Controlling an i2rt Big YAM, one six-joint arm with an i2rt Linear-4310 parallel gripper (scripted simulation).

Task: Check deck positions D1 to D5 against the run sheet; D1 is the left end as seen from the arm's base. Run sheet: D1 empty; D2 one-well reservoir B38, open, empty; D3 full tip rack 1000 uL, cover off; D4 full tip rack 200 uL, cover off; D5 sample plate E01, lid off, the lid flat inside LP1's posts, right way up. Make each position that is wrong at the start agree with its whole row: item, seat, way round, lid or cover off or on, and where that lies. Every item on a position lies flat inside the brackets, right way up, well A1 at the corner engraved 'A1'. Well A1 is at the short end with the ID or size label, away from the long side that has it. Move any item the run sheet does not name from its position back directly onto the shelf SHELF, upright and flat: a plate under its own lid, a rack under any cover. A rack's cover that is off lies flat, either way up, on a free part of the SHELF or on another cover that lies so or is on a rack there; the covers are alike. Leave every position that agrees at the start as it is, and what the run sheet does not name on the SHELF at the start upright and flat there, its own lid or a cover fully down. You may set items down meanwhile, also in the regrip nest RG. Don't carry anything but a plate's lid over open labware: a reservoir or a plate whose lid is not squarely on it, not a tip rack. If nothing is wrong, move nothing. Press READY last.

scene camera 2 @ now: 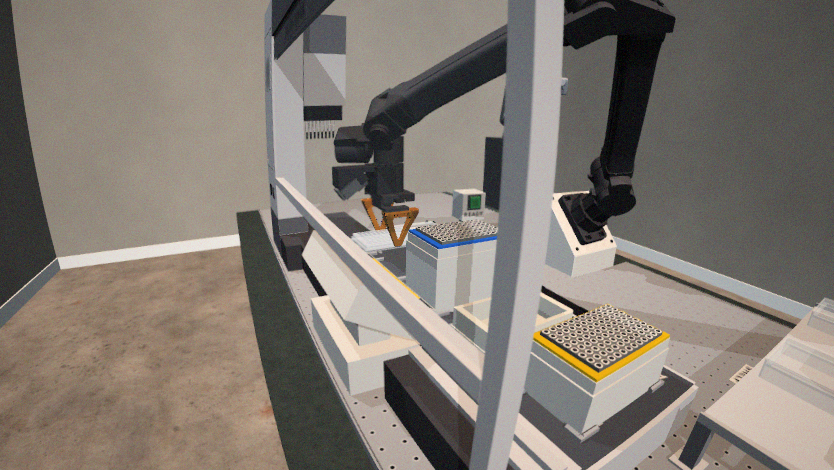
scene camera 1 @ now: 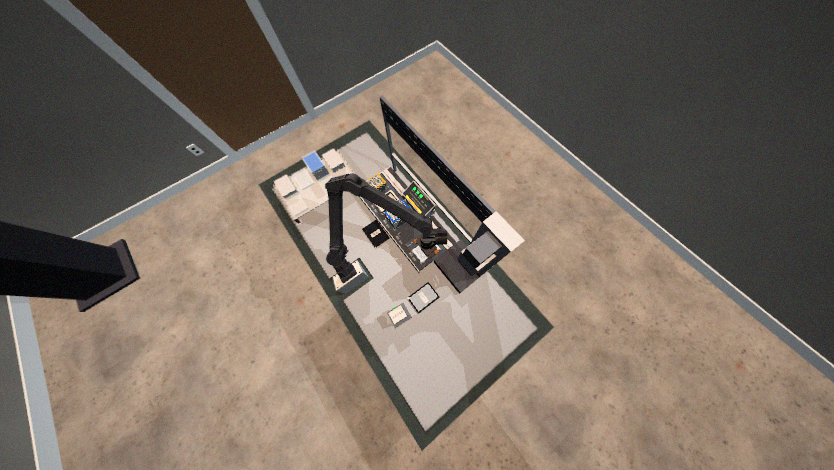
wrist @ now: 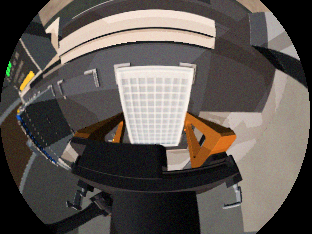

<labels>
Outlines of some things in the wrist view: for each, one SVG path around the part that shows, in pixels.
My gripper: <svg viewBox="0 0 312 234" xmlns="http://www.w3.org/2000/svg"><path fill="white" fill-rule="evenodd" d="M234 131L186 111L184 126L191 168L168 171L165 146L160 144L123 143L126 121L124 112L121 112L80 129L75 133L70 141L70 145L78 156L71 174L103 192L114 195L110 234L201 234L196 195L221 185L239 173L233 156L229 155L227 157L226 153L237 137ZM191 124L205 135L205 142L202 147L194 134ZM119 124L113 141L104 142L105 136Z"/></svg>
A white sample plate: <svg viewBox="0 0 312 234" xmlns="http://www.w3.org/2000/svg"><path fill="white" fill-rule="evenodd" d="M117 68L116 74L120 99L131 143L160 144L165 147L178 146L188 108L194 69L178 66L132 66Z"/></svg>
A blue-rimmed tip rack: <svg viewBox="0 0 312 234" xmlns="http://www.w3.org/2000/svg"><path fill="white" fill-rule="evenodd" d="M49 88L28 103L30 104L25 105L24 109L20 110L21 113L18 113L18 119L20 120L17 121L34 147L48 160L56 163L72 139L73 133L60 109L56 97L53 96L52 90Z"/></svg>
</labels>
